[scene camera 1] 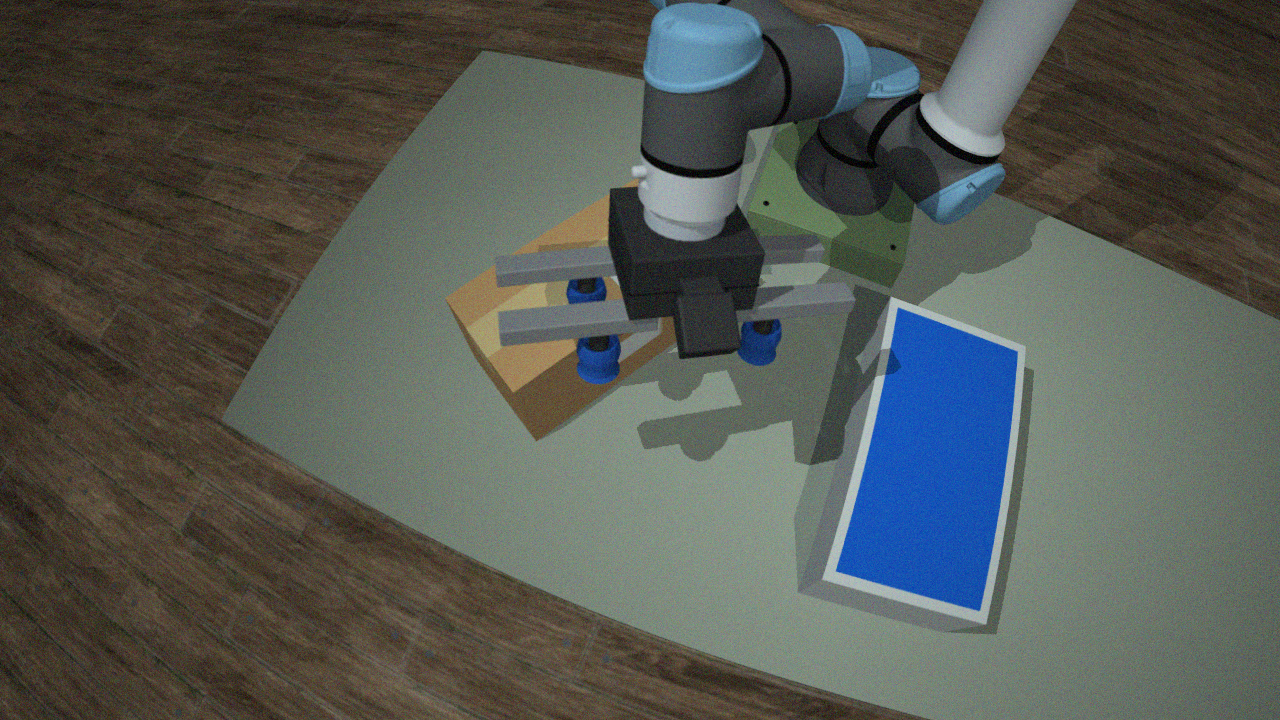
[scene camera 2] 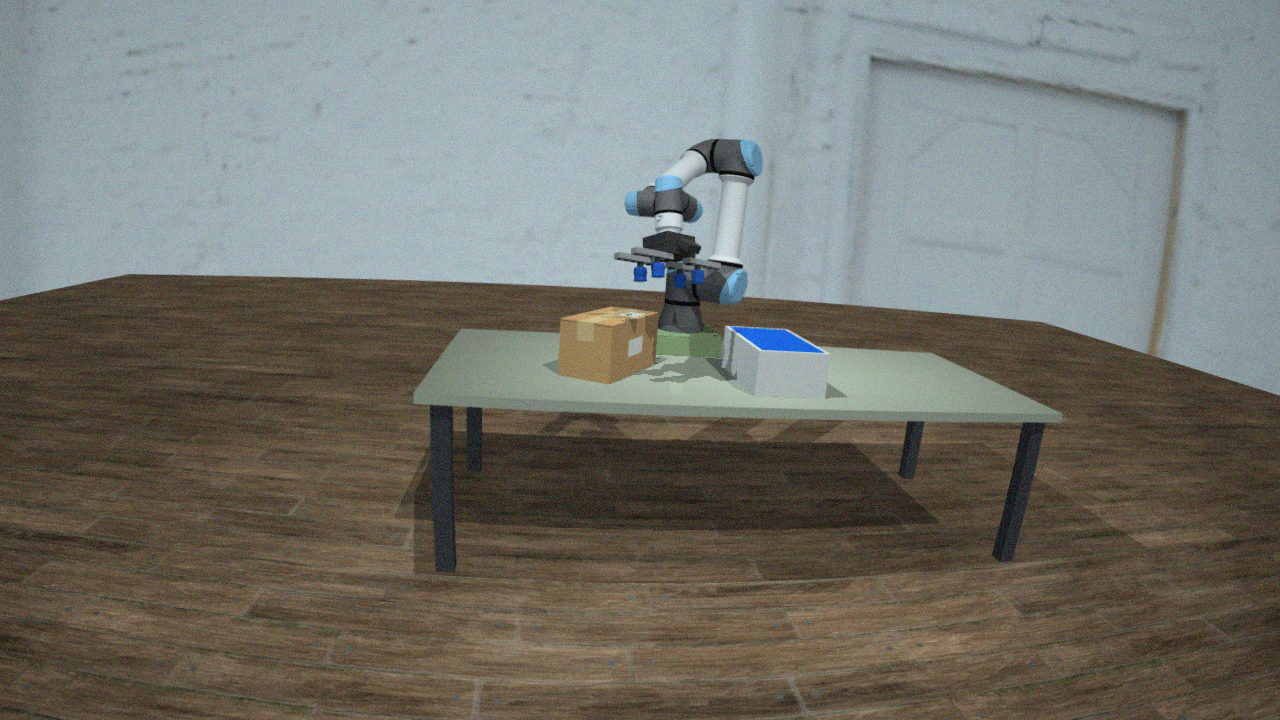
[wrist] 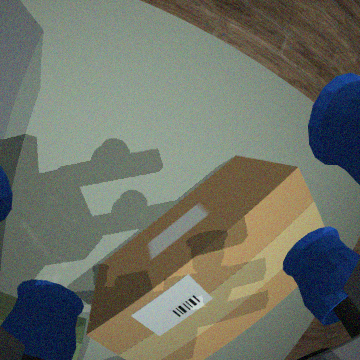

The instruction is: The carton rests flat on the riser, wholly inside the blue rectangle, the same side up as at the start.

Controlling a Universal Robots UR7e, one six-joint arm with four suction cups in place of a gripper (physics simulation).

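Seen in the pictures: hand, its tool point: (scene camera 1: pixel 670 330) (scene camera 2: pixel 669 281) (wrist: pixel 172 233); arm's base, origin of its link: (scene camera 1: pixel 844 177) (scene camera 2: pixel 680 329).
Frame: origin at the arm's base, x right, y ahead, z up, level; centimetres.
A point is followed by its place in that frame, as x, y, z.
A brown carton (scene camera 1: pixel 501 326) (scene camera 2: pixel 595 351) @(38.6, 43.9, 1.6) (wrist: pixel 225 200) @(30.1, 40.7, 3.8) with pale tape and a white barcode label on top rests flat on the table, left of the riser in both scene views. The riser (scene camera 1: pixel 881 607) @(-9.1, 61.1, -0.6) (scene camera 2: pixel 787 371) @(-8.2, 61.0, 0.5) is a white block with a blue rectangle (scene camera 1: pixel 935 465) @(-11.9, 45.3, 5.6) (scene camera 2: pixel 776 339) @(-12.8, 44.2, 5.7) on top; nothing rests on it. My suction gripper (scene camera 1: pixel 677 324) @(19.6, 42.5, 20.2) (scene camera 2: pixel 669 269) @(19.6, 42.5, 20.2) is open, holding nothing, level and raised above the table. It overlaps part of the carton in scene camera 1; scene camera 2 shows a gap between its blue cups and the carton top. In the wrist view, one blue cup (wrist: pixel 320 275) overlaps the carton's edge.
The arm's green base plate (scene camera 1: pixel 792 201) @(7.7, 7.0, 0.0) (scene camera 2: pixel 689 343) @(1.1, 12.5, -2.3) is at the back of the pale green table (scene camera 1: pixel 429 501) @(46.9, 57.9, -6.4) (scene camera 2: pixel 913 385) @(-59.7, 51.0, -6.4), behind the carton and riser. Gripper shadows fall on the table between carton and riser. A wooden floor (scene camera 1: pixel 134 537) (scene camera 2: pixel 626 626) surrounds the table.
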